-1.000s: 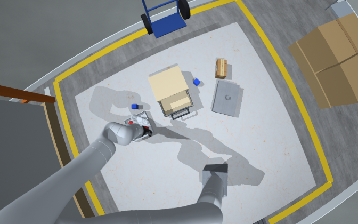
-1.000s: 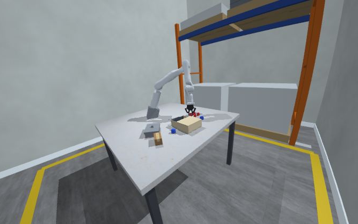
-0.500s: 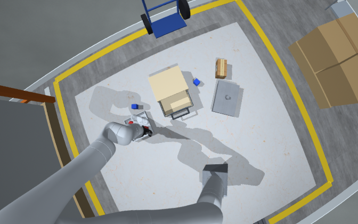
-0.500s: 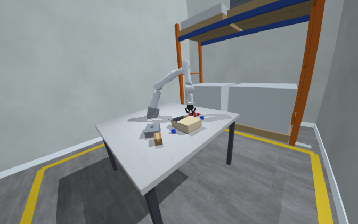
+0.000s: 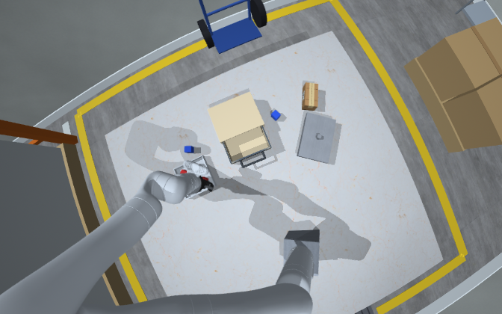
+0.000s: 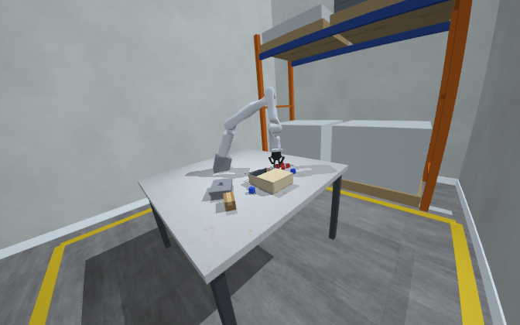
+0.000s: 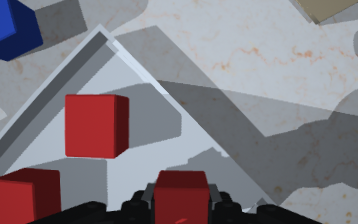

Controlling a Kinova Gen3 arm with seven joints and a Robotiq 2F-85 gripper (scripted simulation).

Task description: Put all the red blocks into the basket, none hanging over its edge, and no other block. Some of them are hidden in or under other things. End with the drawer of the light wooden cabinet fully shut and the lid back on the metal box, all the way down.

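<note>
Now: hand 4 cm short of the basket, 3 cm to the right of it and 2 cm above it. The rest, counted from my hand: light wooden cabinet (25 cm to the right, 10 cm ahead, 1 cm above); lid (50 cm to the right, 10 cm behind, 2 cm above); drawer (24 cm to the right, 4 cm ahead).
</note>
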